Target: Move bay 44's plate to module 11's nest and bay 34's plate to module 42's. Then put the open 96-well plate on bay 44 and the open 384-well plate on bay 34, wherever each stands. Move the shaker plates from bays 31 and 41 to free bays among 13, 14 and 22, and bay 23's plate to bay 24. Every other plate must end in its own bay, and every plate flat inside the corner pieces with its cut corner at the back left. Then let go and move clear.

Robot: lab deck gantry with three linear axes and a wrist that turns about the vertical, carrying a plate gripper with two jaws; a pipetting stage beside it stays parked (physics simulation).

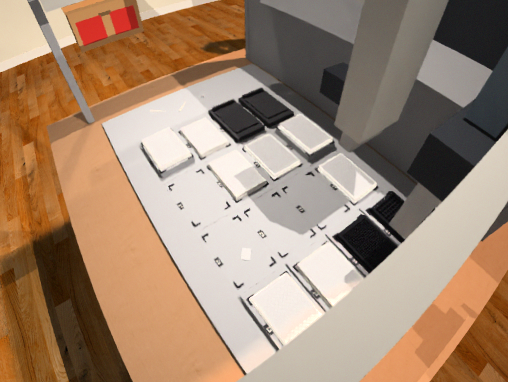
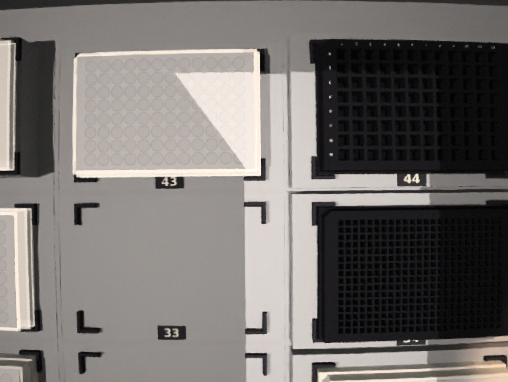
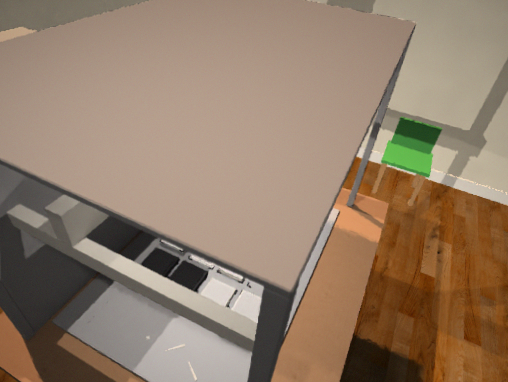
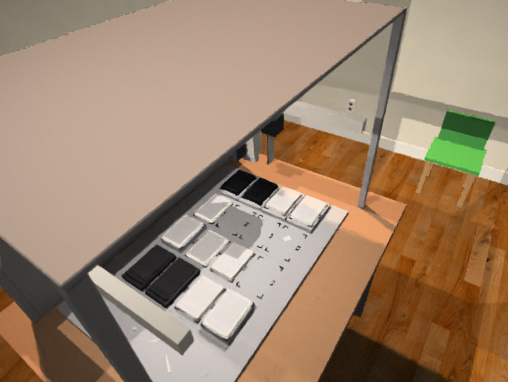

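Pixels of known places: gripper, fingertip midpoint: (image 1: pixel 413 216) (image 4: pixel 260 158); robot's base, origin of the base link: (image 1: pixel 145 148) (image 4: pixel 227 342).
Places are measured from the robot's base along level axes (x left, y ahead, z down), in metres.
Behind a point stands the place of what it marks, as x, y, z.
My gripper (image 1: pixel 406 217) @[0.265, 0.581, -0.160] (image 4: pixel 261 157) @[0.265, 0.581, -0.160] hangs raised by bay 44, open and holding no plate; its second finger is largely hidden. The black 96-well plate (image 1: pixel 384 207) @[0.354, 0.512, -0.025] (image 2: pixel 415 105) @[0.363, 0.553, -0.029] (image 4: pixel 239 182) @[0.353, 0.549, -0.029] lies on bay 44, the black 384-well plate (image 1: pixel 364 240) @[0.252, 0.539, -0.028] (image 2: pixel 410 280) @[0.253, 0.550, -0.025] (image 4: pixel 260 191) @[0.249, 0.547, -0.028] on bay 34. White plates lie on bay 24 (image 1: pixel 327 272) @[0.144, 0.541, -0.029] (image 4: pixel 283 201) @[0.143, 0.542, -0.029] and bay 14 (image 1: pixel 286 307) @[0.042, 0.545, -0.029] (image 4: pixel 309 209) @[0.039, 0.554, -0.029]. A white plate (image 1: pixel 235 170) @[0.150, 0.224, -0.014] (image 4: pixel 231 261) @[0.148, 0.219, -0.015] lies on bay 22. White plates stand on module 11 (image 1: pixel 165 149) @[0.037, 0.074, -0.033] (image 4: pixel 228 315) @[0.032, 0.052, -0.033] and module 42 (image 1: pixel 304 135) @[0.353, 0.241, -0.033] (image 4: pixel 184 231) @[0.356, 0.225, -0.033].
Black plates lie on bay 31 (image 1: pixel 235 119) @[0.250, 0.073, -0.024] (image 4: pixel 173 281) @[0.249, 0.055, -0.023] and bay 41 (image 1: pixel 265 106) @[0.355, 0.073, -0.024] (image 4: pixel 150 266) @[0.353, 0.057, -0.024]. White plates lie on bays 21 (image 1: pixel 205 136) @[0.151, 0.075, -0.014], 32 (image 1: pixel 272 156) @[0.250, 0.239, -0.014] and 43 (image 1: pixel 345 175) @[0.357, 0.390, -0.014] (image 2: pixel 165 112) @[0.363, 0.393, -0.014]. Bays 12, 13, 23 and 33 hold no plate. The pipetting column (image 1: pixel 385 75) @[0.193, 0.479, -0.378] hangs behind.
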